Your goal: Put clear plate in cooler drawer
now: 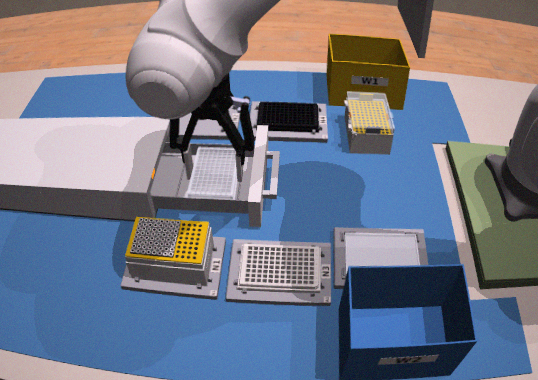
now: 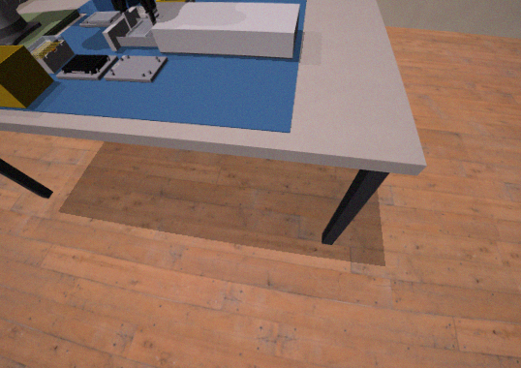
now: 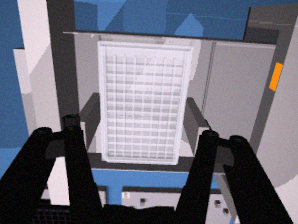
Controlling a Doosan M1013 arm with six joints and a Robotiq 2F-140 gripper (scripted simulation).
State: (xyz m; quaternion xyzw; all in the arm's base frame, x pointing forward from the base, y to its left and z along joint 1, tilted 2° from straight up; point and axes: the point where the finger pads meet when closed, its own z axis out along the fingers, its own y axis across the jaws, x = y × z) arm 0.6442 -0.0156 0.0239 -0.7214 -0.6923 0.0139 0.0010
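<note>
The clear plate is 20 mm below my hand. Also, from my hand: drawer: 40 mm ahead, 30 mm below; tube rack: 180 mm to the left, 50 mm ahead; cooler CD: 170 mm ahead, 20 mm below, 10 mm to the right.
</note>
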